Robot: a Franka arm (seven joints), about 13 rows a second.
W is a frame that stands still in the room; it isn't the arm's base.
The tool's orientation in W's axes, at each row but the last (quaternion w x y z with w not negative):
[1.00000, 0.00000, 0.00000, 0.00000]
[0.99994, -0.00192, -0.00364, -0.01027]
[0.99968, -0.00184, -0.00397, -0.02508]
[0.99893, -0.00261, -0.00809, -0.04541]
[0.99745, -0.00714, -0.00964, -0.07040]
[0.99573, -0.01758, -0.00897, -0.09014]
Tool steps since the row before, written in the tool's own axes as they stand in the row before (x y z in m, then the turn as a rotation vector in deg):
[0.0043, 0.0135, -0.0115, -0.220, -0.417, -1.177]
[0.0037, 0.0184, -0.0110, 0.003, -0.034, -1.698]
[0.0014, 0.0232, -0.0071, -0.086, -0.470, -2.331]
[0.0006, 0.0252, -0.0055, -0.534, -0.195, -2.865]
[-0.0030, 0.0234, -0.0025, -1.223, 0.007, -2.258]
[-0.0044, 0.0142, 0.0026, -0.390, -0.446, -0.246]
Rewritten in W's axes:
[0.0043, 0.0135, -0.0115, -0.220, -0.417, -1.177]
[0.0042, 0.0183, -0.0110, 0.015, -0.041, -1.698]
[0.0026, 0.0231, -0.0072, -0.091, -0.474, -2.330]
[0.0030, 0.0250, -0.0056, -0.504, -0.163, -2.872]
[0.0004, 0.0235, -0.0029, -1.169, 0.143, -2.282]
[-0.0018, 0.0148, 0.0020, -0.460, -0.378, -0.239]

